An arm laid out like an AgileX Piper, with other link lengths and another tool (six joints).
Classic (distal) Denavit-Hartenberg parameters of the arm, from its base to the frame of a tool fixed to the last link. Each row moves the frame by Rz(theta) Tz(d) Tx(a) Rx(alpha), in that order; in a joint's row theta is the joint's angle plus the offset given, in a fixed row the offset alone. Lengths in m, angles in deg.
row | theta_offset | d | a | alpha
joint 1 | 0 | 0.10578 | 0 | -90
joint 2 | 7.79 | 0 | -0.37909 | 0
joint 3 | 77.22 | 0 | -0.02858 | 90
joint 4 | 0 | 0.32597 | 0 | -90
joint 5 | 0 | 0 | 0 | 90
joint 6 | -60.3 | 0.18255 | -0.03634 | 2.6
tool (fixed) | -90 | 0.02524 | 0 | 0
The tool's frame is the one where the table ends.
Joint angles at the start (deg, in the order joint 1, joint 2, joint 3, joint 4, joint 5, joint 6):
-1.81, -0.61, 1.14, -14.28, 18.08, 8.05
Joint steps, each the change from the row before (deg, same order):
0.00, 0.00, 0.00, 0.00, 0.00, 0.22
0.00, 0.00, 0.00, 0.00, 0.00, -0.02
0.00, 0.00, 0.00, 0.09, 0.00, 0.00
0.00, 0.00, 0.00, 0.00, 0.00, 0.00
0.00, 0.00, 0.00, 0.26, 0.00, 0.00
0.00, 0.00, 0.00, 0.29, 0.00, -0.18
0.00, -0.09, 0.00, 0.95, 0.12, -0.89
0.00, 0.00, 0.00, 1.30, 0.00, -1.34
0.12, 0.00, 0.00, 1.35, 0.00, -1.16
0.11, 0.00, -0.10, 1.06, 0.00, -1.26
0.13, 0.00, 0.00, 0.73, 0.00, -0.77
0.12, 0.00, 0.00, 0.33, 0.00, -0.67
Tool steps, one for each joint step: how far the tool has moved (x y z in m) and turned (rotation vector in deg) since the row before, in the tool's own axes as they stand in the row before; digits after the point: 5 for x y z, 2 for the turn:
0.00014, 0.00000, 0.00001, -0.01, 0.00, 0.22
-0.00001, 0.00000, 0.00000, 0.00, 0.00, -0.02
-0.00001, -0.00008, -0.00001, 0.02, -0.02, 0.09
0.00000, 0.00000, 0.00000, 0.00, 0.00, 0.00
-0.00002, -0.00023, -0.00004, 0.05, -0.05, 0.25
-0.00014, -0.00026, -0.00005, 0.07, -0.06, 0.10
-0.00078, -0.00067, -0.00030, 0.20, -0.19, 0.03
-0.00093, -0.00119, -0.00025, 0.33, -0.24, -0.09
-0.00093, -0.00154, -0.00033, 0.45, -0.29, 0.12
-0.00012, -0.00162, -0.00049, 0.43, -0.14, -0.25
-0.00064, -0.00101, -0.00022, 0.31, -0.17, -0.09
-0.00056, -0.00061, -0.00014, 0.21, -0.10, -0.38

